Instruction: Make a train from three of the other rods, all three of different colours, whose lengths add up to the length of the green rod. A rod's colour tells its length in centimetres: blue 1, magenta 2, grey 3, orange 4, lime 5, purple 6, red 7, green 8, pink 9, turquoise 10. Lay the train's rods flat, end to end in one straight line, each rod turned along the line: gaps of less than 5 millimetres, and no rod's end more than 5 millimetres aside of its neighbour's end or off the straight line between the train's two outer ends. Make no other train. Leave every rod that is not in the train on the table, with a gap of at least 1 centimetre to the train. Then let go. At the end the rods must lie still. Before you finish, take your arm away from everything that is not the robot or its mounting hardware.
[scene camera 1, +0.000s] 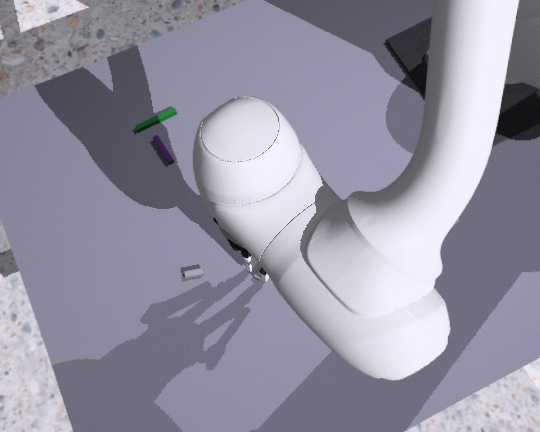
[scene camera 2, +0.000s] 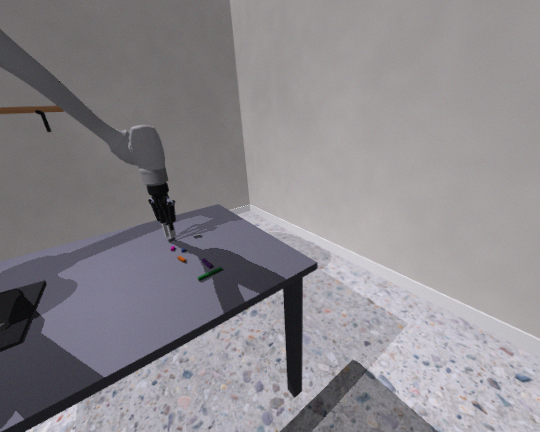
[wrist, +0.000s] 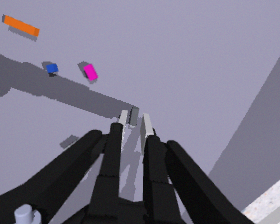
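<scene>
My gripper (scene camera 2: 170, 236), visible. Wrist view too: my gripper (wrist: 134, 120).
</scene>
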